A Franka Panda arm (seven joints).
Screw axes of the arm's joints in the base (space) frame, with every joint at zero. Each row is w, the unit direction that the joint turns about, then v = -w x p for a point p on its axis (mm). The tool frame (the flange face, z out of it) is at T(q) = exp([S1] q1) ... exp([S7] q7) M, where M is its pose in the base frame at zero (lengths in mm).
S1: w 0 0 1 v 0 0 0
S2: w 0 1 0 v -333 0 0
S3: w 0 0 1 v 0 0 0
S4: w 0 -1 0 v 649 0 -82.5
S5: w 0 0 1 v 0 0 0
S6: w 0 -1 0 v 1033 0 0
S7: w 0 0 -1 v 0 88 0
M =
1 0 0 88
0 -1 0 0
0 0 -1 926
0 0 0 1
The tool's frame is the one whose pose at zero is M.
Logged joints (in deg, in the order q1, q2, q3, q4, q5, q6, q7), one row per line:
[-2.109, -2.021, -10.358, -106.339, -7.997, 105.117, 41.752]
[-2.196, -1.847, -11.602, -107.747, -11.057, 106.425, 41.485]
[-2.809, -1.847, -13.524, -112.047, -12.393, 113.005, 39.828]
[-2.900, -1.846, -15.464, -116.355, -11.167, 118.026, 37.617]
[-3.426, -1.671, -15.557, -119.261, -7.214, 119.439, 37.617]
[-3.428, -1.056, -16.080, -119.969, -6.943, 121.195, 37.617]
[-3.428, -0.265, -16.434, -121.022, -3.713, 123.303, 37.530]
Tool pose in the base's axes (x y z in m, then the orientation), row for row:
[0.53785, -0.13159, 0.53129, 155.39, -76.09, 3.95]
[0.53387, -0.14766, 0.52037, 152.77, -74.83, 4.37]
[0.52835, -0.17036, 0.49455, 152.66, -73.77, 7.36]
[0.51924, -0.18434, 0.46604, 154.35, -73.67, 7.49]
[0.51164, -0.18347, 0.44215, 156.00, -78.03, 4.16]
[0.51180, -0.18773, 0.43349, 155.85, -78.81, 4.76]
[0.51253, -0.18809, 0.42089, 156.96, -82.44, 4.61]
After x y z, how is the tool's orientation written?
As a rotation vector, in degrees.
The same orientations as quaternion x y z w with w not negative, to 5 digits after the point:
[0.89623, -0.43886, 0.02278, 0.06049]
[0.89446, -0.43812, 0.02559, 0.08569]
[0.89591, -0.43293, 0.04319, 0.08968]
[0.89895, -0.42906, 0.04362, 0.07677]
[0.89307, -0.44670, 0.02382, 0.04818]
[0.89111, -0.45061, 0.02722, 0.04616]
[0.88478, -0.46471, 0.02599, 0.02310]

